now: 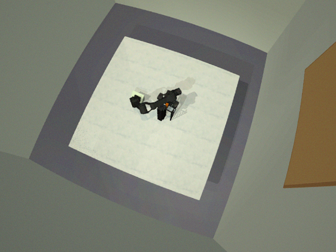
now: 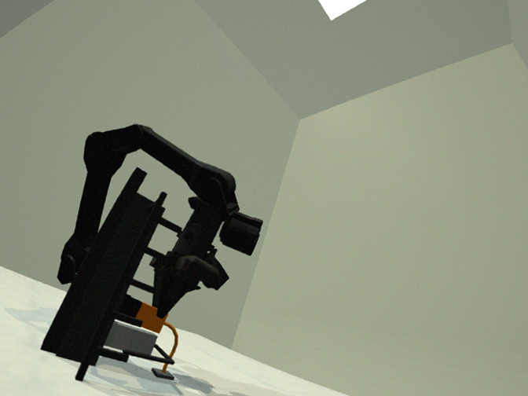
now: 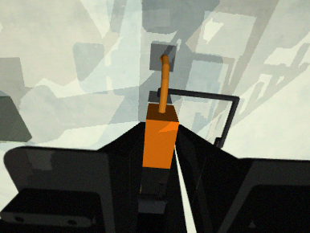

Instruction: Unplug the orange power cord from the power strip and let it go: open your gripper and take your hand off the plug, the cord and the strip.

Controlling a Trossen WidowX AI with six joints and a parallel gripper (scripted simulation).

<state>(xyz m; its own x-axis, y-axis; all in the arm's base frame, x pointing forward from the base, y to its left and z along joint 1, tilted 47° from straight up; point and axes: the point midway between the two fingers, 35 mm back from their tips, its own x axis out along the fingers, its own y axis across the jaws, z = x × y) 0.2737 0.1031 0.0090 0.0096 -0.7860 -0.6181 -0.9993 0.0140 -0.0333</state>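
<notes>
Now: gripper tip 30 mm to the left of the orange plug. The rest, counted from my gripper tip: dark pad: 50 mm to the left, 90 mm below.
</notes>
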